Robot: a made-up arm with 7 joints. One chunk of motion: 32 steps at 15 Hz.
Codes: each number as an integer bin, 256 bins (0 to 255) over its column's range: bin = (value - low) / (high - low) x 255, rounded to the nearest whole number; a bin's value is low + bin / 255 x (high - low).
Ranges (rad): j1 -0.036..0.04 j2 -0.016..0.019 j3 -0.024..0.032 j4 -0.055..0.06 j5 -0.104..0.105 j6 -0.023..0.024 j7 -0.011..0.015
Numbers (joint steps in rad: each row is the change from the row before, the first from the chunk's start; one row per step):
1: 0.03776 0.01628 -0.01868 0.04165 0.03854 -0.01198 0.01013
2: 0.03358 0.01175 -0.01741 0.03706 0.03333 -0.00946 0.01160
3: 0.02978 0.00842 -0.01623 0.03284 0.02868 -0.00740 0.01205
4: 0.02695 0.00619 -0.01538 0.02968 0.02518 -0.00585 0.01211
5: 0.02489 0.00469 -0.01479 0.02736 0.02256 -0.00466 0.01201
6: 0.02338 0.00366 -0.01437 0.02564 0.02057 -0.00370 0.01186
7: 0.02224 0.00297 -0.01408 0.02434 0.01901 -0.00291 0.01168
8: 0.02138 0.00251 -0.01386 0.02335 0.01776 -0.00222 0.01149
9: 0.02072 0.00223 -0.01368 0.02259 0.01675 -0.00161 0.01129
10: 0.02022 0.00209 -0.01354 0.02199 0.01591 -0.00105 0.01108
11: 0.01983 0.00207 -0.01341 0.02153 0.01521 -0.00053 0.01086
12: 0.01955 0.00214 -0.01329 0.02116 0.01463 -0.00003 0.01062
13: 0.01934 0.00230 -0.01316 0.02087 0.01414 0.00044 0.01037
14: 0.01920 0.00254 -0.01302 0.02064 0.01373 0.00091 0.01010
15: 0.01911 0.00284 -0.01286 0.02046 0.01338 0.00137 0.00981
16: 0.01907 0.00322 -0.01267 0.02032 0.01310 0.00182 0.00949
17: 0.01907 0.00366 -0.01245 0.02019 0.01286 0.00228 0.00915
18: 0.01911 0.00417 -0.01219 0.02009 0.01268 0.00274 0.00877
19: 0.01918 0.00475 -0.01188 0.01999 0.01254 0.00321 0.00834
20: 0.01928 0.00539 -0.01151 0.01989 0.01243 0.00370 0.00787
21: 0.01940 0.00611 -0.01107 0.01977 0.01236 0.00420 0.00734
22: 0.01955 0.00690 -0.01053 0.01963 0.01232 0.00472 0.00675
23: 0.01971 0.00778 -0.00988 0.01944 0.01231 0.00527 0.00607
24: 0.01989 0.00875 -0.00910 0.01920 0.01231 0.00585 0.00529
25: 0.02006 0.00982 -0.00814 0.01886 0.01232 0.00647 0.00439
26: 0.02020 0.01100 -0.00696 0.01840 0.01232 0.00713 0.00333
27: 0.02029 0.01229 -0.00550 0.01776 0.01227 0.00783 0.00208
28: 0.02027 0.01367 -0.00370 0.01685 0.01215 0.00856 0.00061
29: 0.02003 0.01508 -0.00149 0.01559 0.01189 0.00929 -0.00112
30: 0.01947 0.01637 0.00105 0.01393 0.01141 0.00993 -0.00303
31: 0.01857 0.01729 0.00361 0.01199 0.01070 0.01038 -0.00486
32: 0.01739 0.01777 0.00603 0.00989 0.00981 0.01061 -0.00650
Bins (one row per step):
1: 247 235 24 214 174 60 207
2: 233 202 30 204 168 73 222
3: 221 178 35 195 162 85 226
4: 211 162 39 188 158 93 227
5: 204 151 42 183 154 100 226
6: 199 143 44 179 152 105 224
7: 195 138 45 176 150 109 222
8: 193 135 46 174 149 113 221
9: 190 133 47 172 147 116 219
10: 189 132 48 171 146 119 217
11: 187 132 48 170 145 122 214
12: 186 132 49 169 145 125 212
13: 186 133 49 168 144 127 210
14: 185 135 50 168 144 130 207
15: 185 137 51 167 143 132 204
16: 185 140 52 167 143 135 201
17: 185 143 53 167 143 137 198
18: 185 147 54 167 142 140 194
19: 185 151 55 166 142 142 190
20: 185 156 57 166 142 145 185
21: 186 161 59 166 142 148 180
22: 186 167 61 165 142 150 174
23: 187 173 64 165 142 153 167
24: 188 180 68 165 142 157 160
25: 188 188 72 164 142 160 151
26: 189 197 78 163 142 163 141
27: 189 206 84 161 142 167 128
28: 189 216 92 159 142 171 114
29: 188 226 103 157 141 175 97
30: 186 236 114 153 141 179 78
31: 183 243 126 149 140 181 60
32: 179 246 137 144 139 182 44

